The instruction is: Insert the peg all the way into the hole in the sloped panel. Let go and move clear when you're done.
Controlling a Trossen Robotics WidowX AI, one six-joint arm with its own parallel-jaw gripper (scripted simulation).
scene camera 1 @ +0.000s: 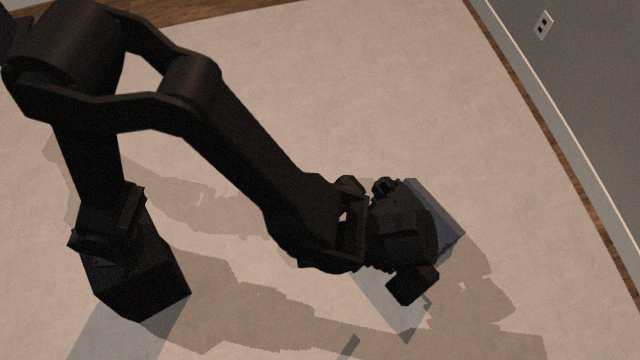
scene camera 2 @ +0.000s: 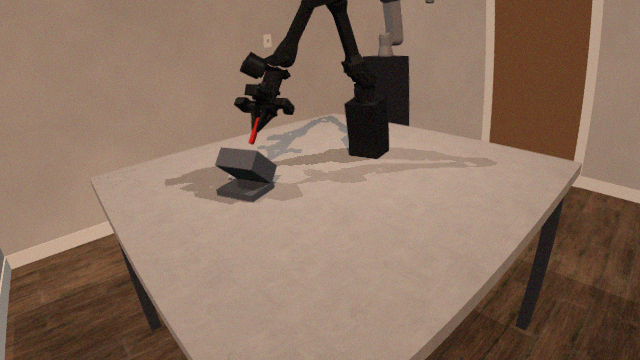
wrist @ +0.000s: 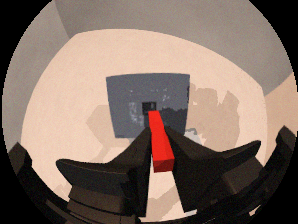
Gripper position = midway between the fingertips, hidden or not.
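Observation:
There's a red peg [wrist: 163,159] that I can see, and a grey base plate [scene camera 2: 247,190] too. As for my gripper [scene camera 1: 397,232], I see it there, and the same gripper [scene camera 2: 255,131] shows again, and the wrist view has my gripper [wrist: 156,131] as well.

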